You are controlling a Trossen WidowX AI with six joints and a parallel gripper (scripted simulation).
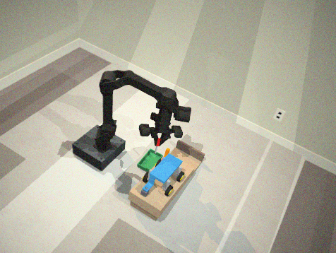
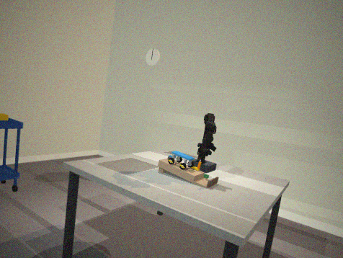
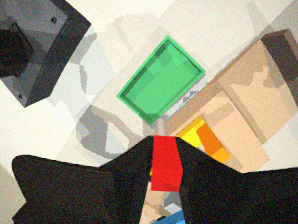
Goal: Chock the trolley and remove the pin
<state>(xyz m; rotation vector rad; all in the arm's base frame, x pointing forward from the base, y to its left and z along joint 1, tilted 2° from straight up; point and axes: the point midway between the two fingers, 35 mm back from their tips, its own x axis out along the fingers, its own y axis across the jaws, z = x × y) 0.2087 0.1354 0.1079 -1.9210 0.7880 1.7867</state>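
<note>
My gripper tip is right at the red-headed stop pin. Round my gripper tip: blue-topped trolley 120 mm ahead, 90 mm to the right, 20 mm below; then ramp 120 mm ahead, 90 mm below, 80 mm to the right; then yellow chock 50 mm below, 50 mm ahead.
</note>
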